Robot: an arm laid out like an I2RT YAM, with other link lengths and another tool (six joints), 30 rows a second.
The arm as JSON. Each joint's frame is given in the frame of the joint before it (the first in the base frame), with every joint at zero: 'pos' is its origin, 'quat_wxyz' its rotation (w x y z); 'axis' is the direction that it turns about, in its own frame. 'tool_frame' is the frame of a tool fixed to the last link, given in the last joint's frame.
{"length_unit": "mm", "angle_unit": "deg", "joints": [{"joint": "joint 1", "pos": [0.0, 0.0, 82.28], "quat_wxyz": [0.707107, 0.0, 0.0, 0.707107], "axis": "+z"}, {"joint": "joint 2", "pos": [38.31, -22.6, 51.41], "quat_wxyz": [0.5, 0.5, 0.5, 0.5], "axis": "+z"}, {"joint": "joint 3", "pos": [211.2, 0.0, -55.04], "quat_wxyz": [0.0, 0.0, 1.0, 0.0], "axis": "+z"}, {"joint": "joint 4", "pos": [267.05, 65.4, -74.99], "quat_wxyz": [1.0, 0.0, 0.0, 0.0], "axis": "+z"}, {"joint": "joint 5", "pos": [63.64, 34.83, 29.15], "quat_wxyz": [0.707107, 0.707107, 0.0, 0.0], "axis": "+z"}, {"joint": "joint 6", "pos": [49.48, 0.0, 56.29], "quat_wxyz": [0.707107, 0.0, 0.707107, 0.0], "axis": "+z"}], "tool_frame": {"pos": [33.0, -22.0, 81.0], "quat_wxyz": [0.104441, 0.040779, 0.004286, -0.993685]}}
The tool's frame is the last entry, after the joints.
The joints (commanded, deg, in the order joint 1, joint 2, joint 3, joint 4, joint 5, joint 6), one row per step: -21.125 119.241 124.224 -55.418 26.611 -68.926; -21.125 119.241 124.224 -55.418 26.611 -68.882; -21.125 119.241 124.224 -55.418 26.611 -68.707; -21.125 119.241 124.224 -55.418 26.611 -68.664; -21.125 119.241 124.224 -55.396 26.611 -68.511; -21.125 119.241 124.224 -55.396 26.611 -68.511; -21.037 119.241 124.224 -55.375 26.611 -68.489; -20.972 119.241 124.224 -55.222 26.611 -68.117; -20.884 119.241 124.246 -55.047 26.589 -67.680; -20.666 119.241 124.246 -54.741 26.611 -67.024; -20.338 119.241 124.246 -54.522 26.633 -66.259; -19.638 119.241 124.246 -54.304 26.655 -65.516; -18.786 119.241 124.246 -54.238 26.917 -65.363; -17.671 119.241 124.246 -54.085 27.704 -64.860; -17.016 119.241 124.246 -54.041 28.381 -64.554; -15.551 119.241 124.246 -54.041 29.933 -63.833; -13.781 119.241 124.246 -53.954 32.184 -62.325; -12.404 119.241 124.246 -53.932 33.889 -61.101
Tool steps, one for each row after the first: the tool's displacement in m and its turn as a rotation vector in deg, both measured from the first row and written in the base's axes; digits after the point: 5 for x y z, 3 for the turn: 0.00003 0.00000 0.00002 0.016 -0.027 -0.030; 0.00013 -0.00002 0.00008 0.081 -0.136 -0.151; 0.00015 -0.00002 0.00010 0.097 -0.163 -0.181; 0.00030 -0.00006 0.00020 0.146 -0.279 -0.286; 0.00030 -0.00006 0.00020 0.146 -0.279 -0.286; 0.00063 0.00062 0.00024 0.146 -0.312 -0.213; 0.00147 0.00095 0.00066 0.230 -0.687 -0.404; 0.00251 0.00147 0.00128 0.340 -1.149 -0.601; 0.00435 0.00280 0.00211 0.466 -1.838 -0.845; 0.00632 0.00511 0.00283 0.670 -2.513 -1.053; 0.00931 0.01046 0.00354 0.882 -3.170 -0.872; 0.01165 0.01679 0.00381 0.751 -3.258 -0.290; 0.01450 0.02410 0.00457 0.352 -3.527 -0.015; 0.01578 0.02800 0.00502 -0.023 -3.607 0.004; 0.01822 0.03677 0.00591 -0.851 -3.731 0.002; 0.02114 0.04655 0.00771 -1.915 -4.347 -0.650; 0.02316 0.05437 0.00912 -2.683 -4.876 -1.147
